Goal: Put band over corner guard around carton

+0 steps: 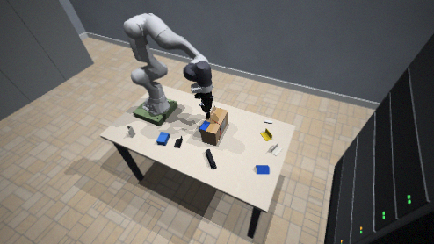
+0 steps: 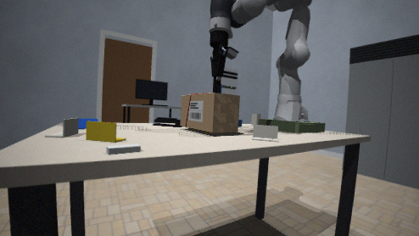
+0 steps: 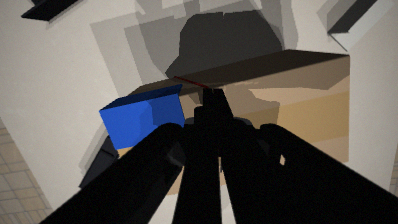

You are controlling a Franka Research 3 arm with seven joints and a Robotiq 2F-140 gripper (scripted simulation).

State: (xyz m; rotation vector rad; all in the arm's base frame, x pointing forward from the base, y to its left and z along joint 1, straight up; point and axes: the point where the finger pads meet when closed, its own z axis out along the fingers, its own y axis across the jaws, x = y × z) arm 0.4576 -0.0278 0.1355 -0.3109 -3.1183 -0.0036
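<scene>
The brown carton is 110 mm below my hand, 50 mm ahead of it and 10 mm to the left of it. Round my hand: yellow angle piece: 410 mm ahead, 180 mm below, 130 mm to the left; then white corner guard: 500 mm ahead, 180 mm below, 40 mm to the left.
</scene>
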